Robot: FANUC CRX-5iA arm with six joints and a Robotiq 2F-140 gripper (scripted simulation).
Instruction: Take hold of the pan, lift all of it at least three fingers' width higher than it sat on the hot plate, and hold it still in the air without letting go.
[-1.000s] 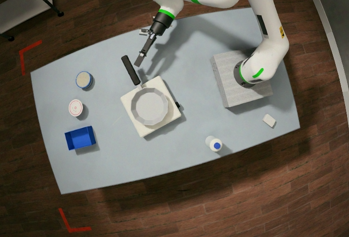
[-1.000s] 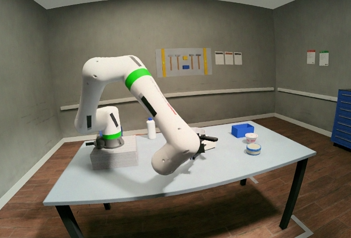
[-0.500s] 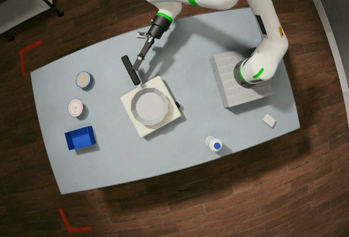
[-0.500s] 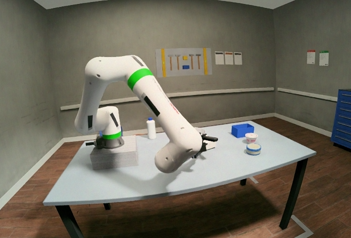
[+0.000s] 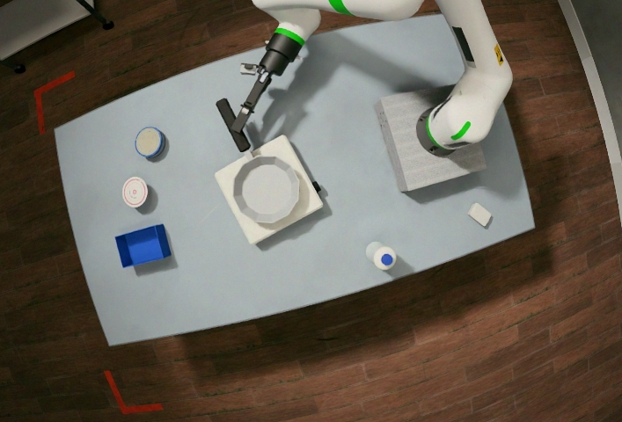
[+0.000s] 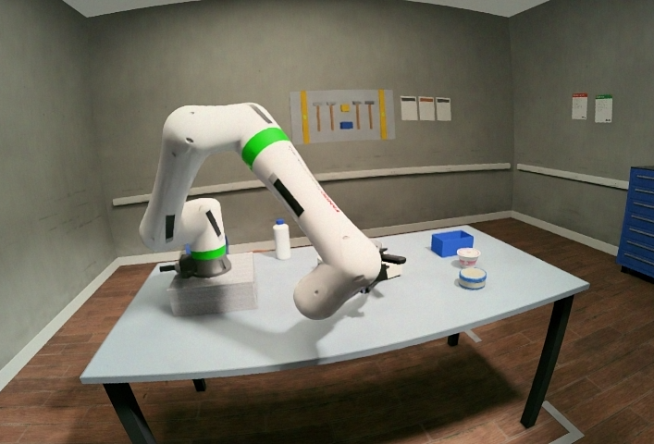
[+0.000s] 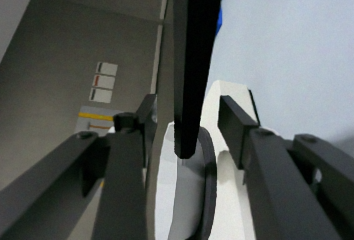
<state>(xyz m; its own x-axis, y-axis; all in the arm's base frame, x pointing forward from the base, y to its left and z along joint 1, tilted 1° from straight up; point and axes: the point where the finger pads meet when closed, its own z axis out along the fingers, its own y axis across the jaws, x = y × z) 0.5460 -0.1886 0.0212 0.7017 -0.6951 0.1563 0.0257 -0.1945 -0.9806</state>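
The grey pan lies 14 cm to the left of my hand and 3 cm below it. Also, from my hand: white hot plate (20 cm to the left, 9 cm below, 3 cm behind); then blue bin (44 cm ahead, 24 cm to the left, 11 cm below); then white bottle (48 cm to the left, 26 cm behind, 4 cm below).
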